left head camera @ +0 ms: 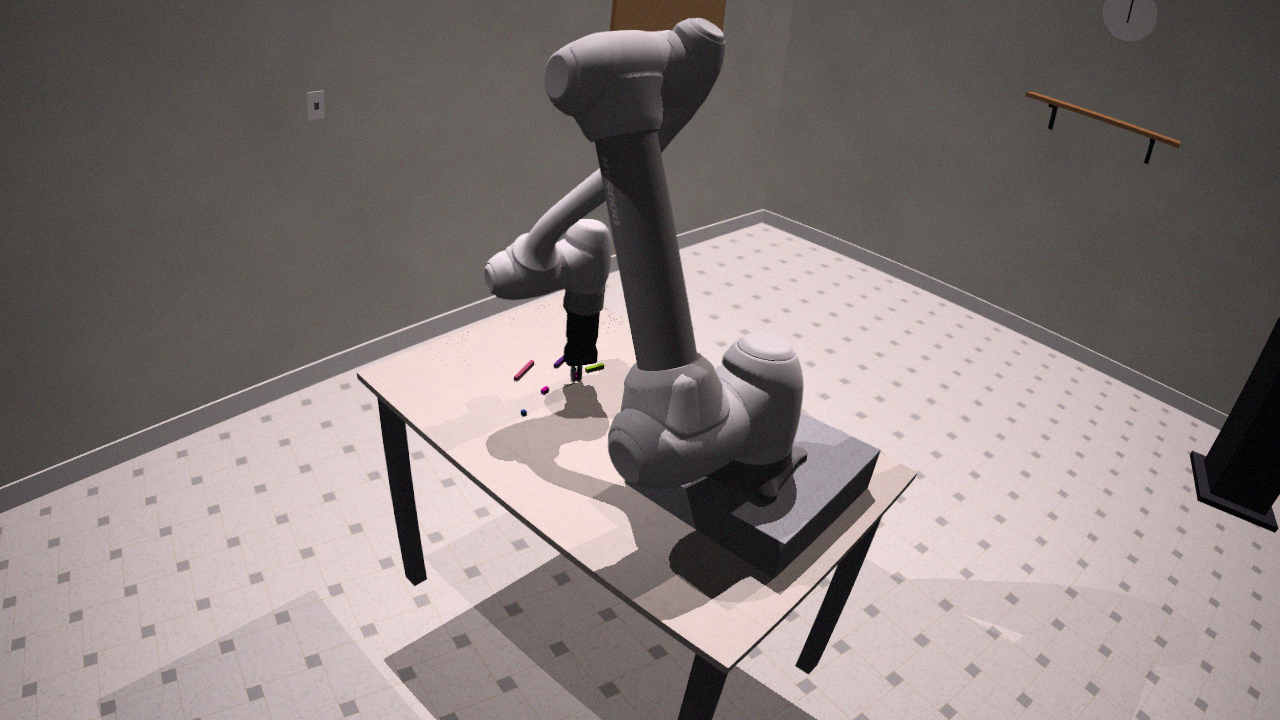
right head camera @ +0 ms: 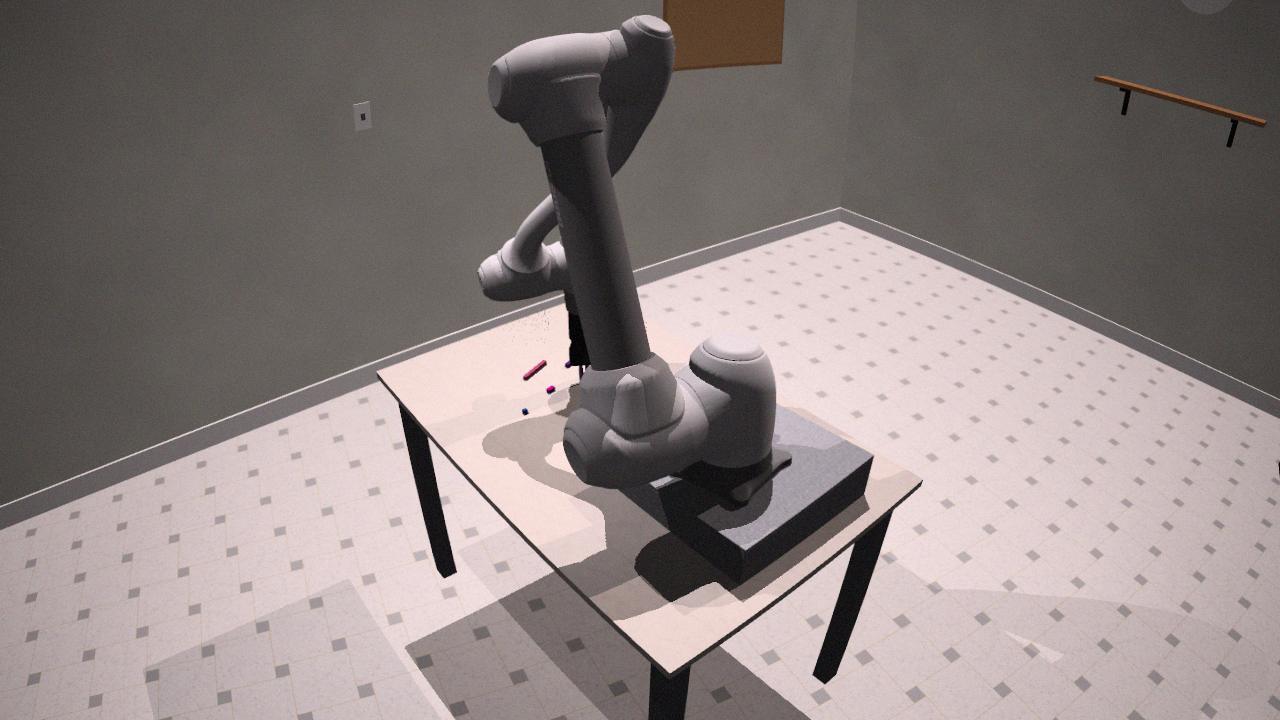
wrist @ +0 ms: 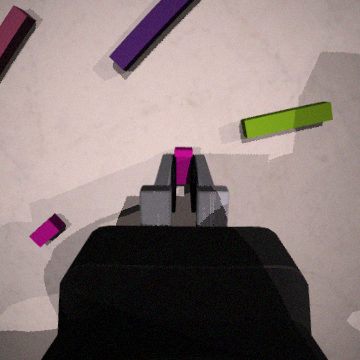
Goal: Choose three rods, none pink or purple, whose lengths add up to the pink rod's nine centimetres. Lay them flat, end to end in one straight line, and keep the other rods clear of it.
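Frame: origin at the arm's base, x right, y ahead, z up, level; metres.
Where they show: gripper, between the fingertips: (left head camera: 575, 378) (wrist: 182, 171); arm's base, origin of its link: (left head camera: 750, 463) (right head camera: 730, 466).
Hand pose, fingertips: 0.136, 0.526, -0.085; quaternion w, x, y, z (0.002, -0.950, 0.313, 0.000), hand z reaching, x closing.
Note:
Each offset is from my fingertips to the top centre of the thing, as dx, dy, dz. Level surfaces: height alone.
My gripper (left head camera: 576, 374) (wrist: 182, 171) is shut on a short magenta rod {+0.003, +0.004, +0.007} (wrist: 183, 162), low at the table; whether the rod touches the table I cannot tell. A second short magenta rod {-0.095, +0.021, +0.007} (left head camera: 544, 389) (right head camera: 550, 389) (wrist: 46, 231) lies left of the gripper. A lime green rod {+0.066, -0.008, +0.007} (left head camera: 595, 367) (wrist: 287, 121) lies to its right, at a slant. The purple rod {+0.037, +0.075, +0.007} (left head camera: 559, 361) (wrist: 150, 35) lies beyond the fingers. The long pink rod {-0.060, +0.115, +0.007} (left head camera: 523, 369) (right head camera: 534, 369) (wrist: 11, 37) lies farther left. A tiny blue rod {-0.199, -0.002, +0.007} (left head camera: 523, 412) (right head camera: 524, 411) lies nearer the table's left edge. The gripper body hides part of the table.
The pale table {dz -0.003} (left head camera: 474, 447) (right head camera: 501, 465) carries the arm's grey base block (left head camera: 827, 488) (right head camera: 805, 501). The arm hides part of the work area in the right head view, and its shadow falls across the table.

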